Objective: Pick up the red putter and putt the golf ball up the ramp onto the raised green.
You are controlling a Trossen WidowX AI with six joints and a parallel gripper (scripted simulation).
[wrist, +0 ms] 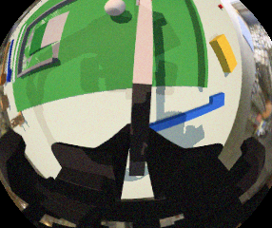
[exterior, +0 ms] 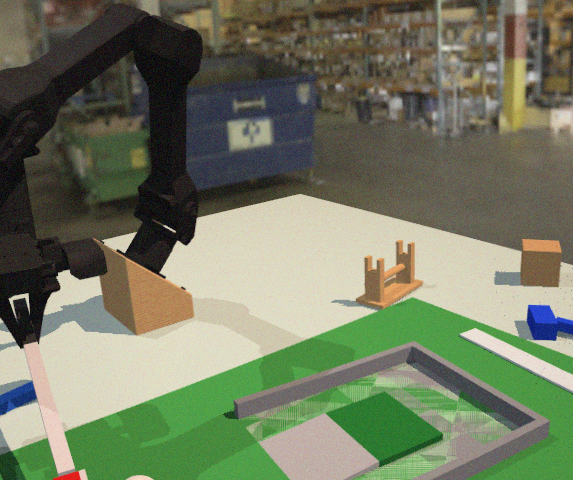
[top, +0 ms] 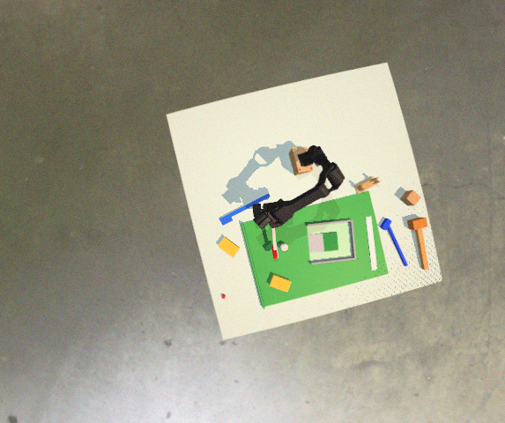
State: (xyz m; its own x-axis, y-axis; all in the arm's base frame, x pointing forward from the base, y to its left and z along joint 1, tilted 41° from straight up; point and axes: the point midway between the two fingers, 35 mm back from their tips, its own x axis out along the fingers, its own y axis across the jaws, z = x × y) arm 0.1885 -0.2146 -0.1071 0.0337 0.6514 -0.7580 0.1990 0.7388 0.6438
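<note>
My gripper tip is 120 mm short of the red putter, 20 mm to the left of it and 10 mm above it. Also, from my gripper tip: wooden rack: 30 mm ahead, 550 mm to the left, 60 mm below; then grey frame: 270 mm ahead, 290 mm to the left, 90 mm below; then white golf ball: 220 mm ahead, 10 mm to the left, 70 mm below.
</note>
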